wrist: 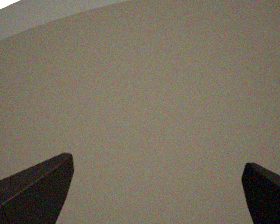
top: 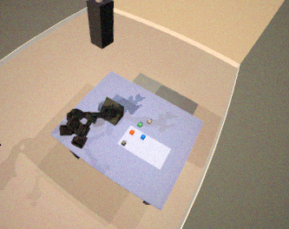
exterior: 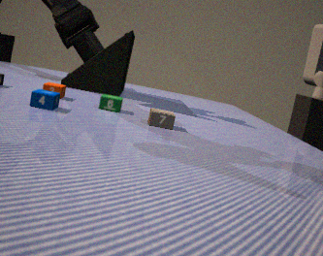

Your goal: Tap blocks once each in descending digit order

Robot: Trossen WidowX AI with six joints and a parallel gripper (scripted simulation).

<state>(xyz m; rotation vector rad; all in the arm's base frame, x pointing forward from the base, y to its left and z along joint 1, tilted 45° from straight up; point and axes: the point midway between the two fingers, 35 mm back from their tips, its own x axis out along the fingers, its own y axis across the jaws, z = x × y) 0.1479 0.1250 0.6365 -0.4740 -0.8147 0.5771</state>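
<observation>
Now: gripper tip 80 mm short of the grey block, 530 mm to the right of it and 610 mm above it. Also, from my gripper tip: blue block marked 4: 120 mm ahead, 370 mm to the left, 610 mm below; orange block: 20 mm ahead, 350 mm to the left, 610 mm below; dark block: 30 mm ahead, 230 mm to the left, 610 mm below.
</observation>
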